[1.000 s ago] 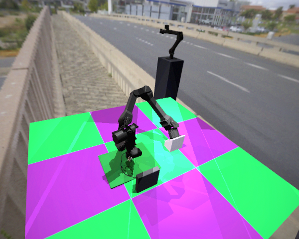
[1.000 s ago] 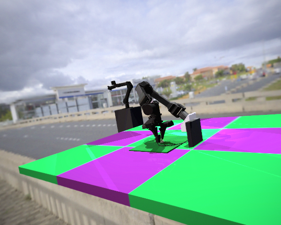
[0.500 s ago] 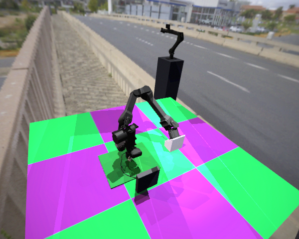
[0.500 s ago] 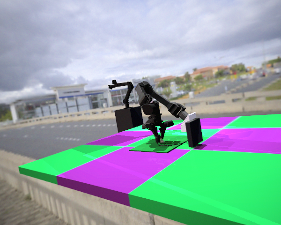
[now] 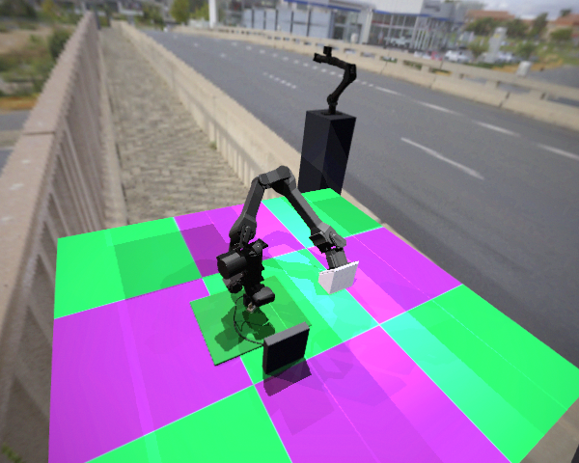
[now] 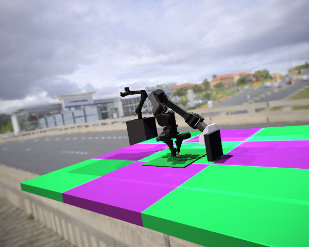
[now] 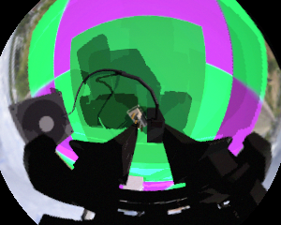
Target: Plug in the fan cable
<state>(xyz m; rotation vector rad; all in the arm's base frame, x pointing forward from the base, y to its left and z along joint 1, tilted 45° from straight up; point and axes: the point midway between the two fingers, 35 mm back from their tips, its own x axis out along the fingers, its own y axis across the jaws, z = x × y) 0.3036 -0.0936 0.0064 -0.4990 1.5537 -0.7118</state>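
My gripper tip is now 1 cm short of the dark plug, 1 cm to the left of it and 1 cm below it. Also, from my gripper tip: dark green board 2 cm ahead, 3 cm to the left, 3 cm below; then dark fan 3 cm ahead, 21 cm to the left, 4 cm above.
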